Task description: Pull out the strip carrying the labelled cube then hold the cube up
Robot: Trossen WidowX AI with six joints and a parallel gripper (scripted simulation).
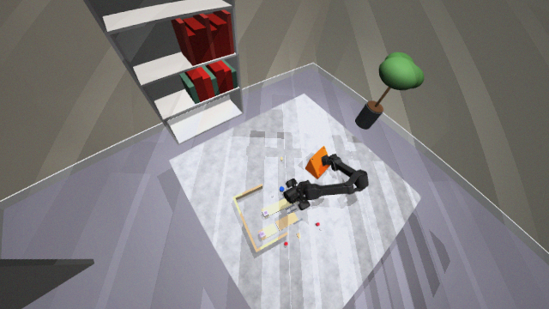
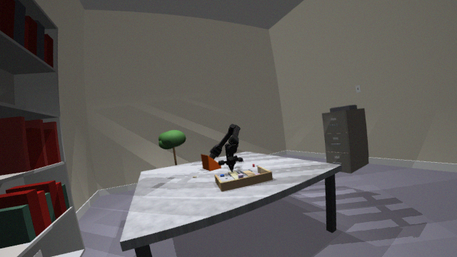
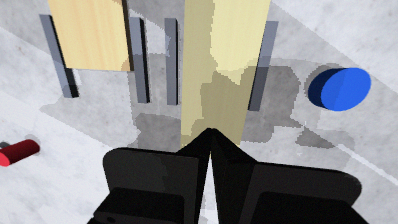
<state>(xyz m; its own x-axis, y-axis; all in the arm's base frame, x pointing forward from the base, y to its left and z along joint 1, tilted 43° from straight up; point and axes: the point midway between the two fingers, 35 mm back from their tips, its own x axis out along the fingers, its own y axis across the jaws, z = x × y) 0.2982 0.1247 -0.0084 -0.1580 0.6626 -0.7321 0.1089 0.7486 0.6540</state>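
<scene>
My gripper tip is 90 mm to the left of the blue disc and 40 mm short of it. From my gripper tip the other things lie so: tan chip: 190 mm to the left, 110 mm ahead.
</scene>
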